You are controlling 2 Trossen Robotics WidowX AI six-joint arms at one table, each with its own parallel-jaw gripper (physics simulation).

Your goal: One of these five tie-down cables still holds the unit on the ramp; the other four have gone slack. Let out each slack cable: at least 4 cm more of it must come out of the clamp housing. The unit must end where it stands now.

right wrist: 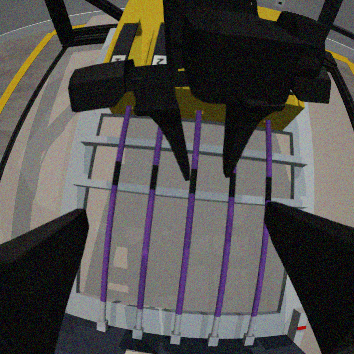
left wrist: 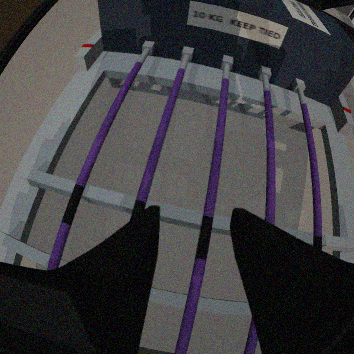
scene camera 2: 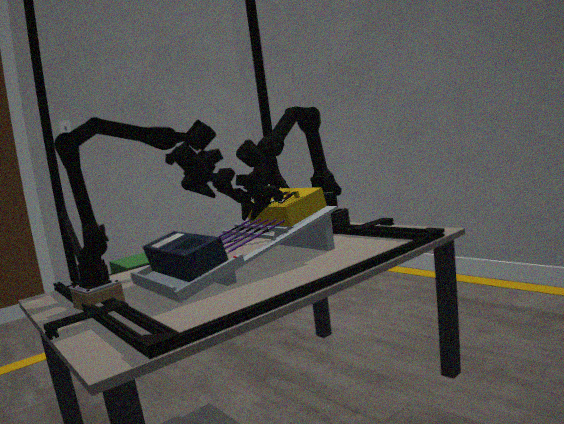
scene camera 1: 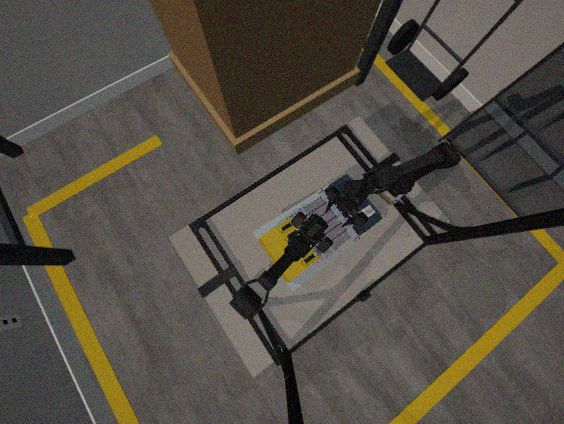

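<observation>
The yellow clamp housing [scene camera 1: 270,242] [scene camera 2: 306,206] [right wrist: 287,113] sits high on the grey ramp [scene camera 2: 312,239] [right wrist: 72,200]; the dark blue unit [scene camera 2: 205,252] [left wrist: 160,27] sits low. Five purple cables run between them, among them the middle cable [left wrist: 217,150] [right wrist: 185,250]; each black band that shows lies part way along. I cannot tell which are slack. My left gripper [left wrist: 195,216] [right wrist: 206,176] is part open and empty, close to the cables below the housing, with the middle cable in view between its fingertips. My right gripper [right wrist: 177,216] is wide open and empty, above the cables towards the unit.
My left gripper's body hides much of the housing's top in the right wrist view. The two grippers are close together over the ramp. Two cross bars span the ramp's opening under the cables. A green block [scene camera 2: 129,262] lies behind the unit. Black frame rails [scene camera 2: 295,295] edge the table.
</observation>
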